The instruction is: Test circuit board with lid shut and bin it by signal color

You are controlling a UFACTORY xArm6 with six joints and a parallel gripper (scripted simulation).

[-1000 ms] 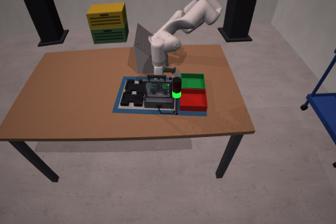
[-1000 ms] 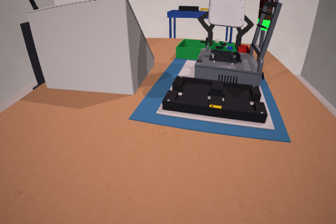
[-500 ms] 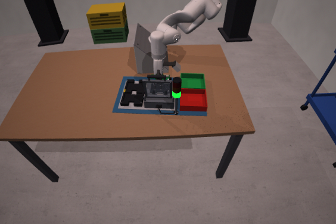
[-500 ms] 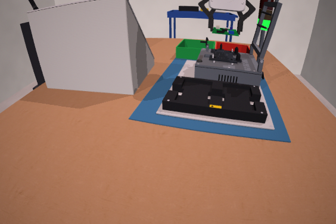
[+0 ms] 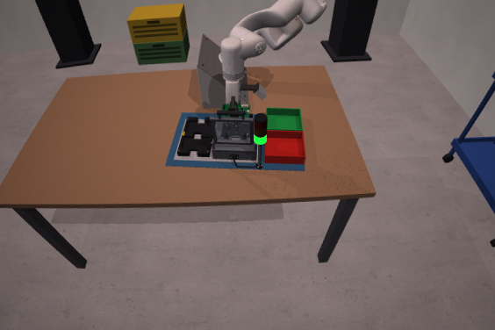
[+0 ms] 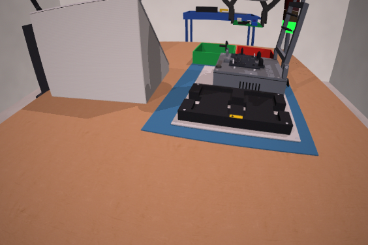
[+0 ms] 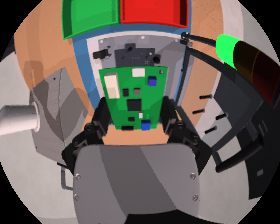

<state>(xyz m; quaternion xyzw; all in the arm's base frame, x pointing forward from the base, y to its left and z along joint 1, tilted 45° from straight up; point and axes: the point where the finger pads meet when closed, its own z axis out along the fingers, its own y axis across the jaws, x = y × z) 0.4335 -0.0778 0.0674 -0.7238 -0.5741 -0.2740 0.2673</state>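
Now: the green bin 60 mm behind my hand, 220 mm to the left of it and 170 mm below it. Also, from my hand: green circuit board (10 mm below); then tester lid (110 mm ahead, 20 mm to the right); then plate (10 mm ahead, 110 mm below).
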